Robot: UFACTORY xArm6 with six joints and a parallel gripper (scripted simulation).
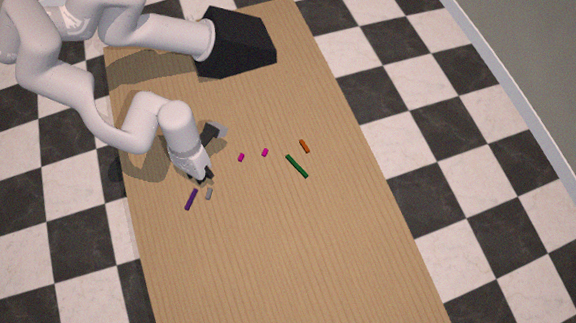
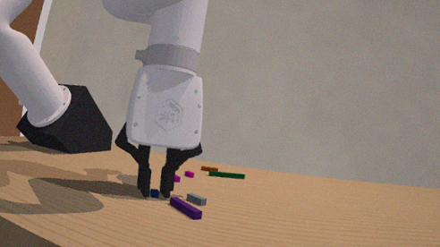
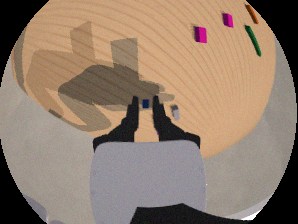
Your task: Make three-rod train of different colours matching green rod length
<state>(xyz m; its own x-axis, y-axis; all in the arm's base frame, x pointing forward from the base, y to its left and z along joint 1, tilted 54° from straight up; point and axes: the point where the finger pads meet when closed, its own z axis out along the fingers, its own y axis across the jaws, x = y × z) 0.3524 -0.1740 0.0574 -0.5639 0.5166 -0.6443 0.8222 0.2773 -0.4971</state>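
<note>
The blue rod lies 20 mm below my hand. From my hand the other things lie so: purple rod: 50 mm ahead, 40 mm to the right, 20 mm below; then grey rod: 60 mm ahead, 20 mm below, 10 mm to the left; then green rod: 250 mm to the left, 70 mm ahead, 20 mm below.
</note>
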